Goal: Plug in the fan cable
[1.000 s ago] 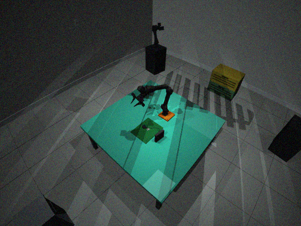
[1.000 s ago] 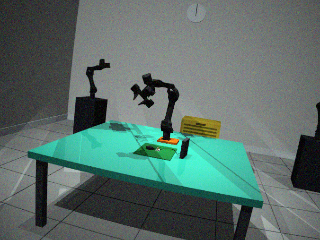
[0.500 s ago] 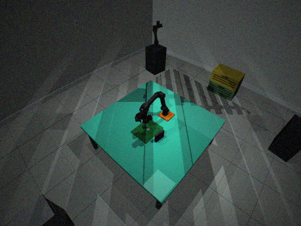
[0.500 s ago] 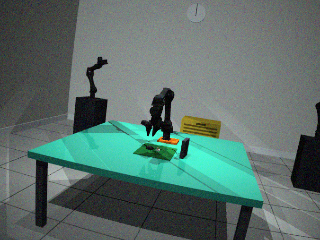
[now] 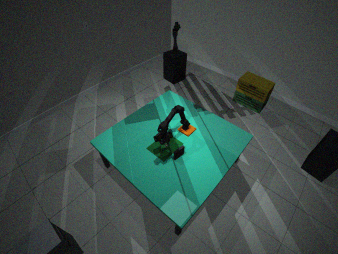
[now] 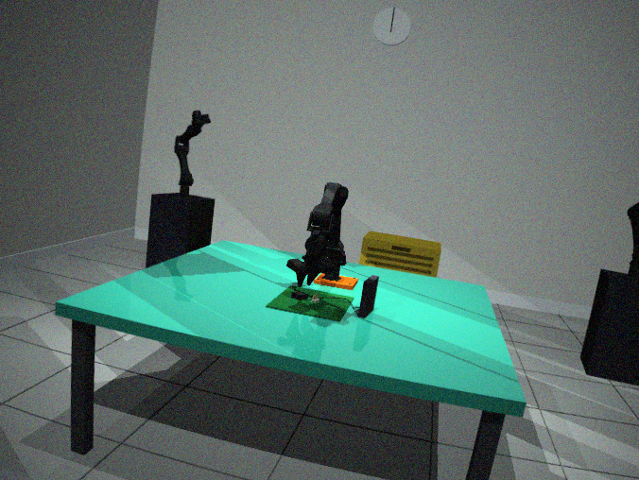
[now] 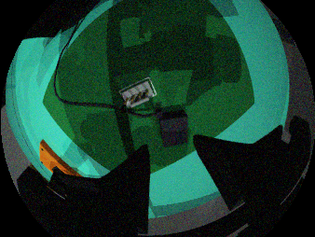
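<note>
My gripper tip is 4 cm above the dark fan plug, 1 cm to the left of it and 1 cm short of it. Round my gripper tip: black fan 22 cm to the left, 2 cm behind, 1 cm above; then green board 6 cm below, 4 cm to the left.
</note>
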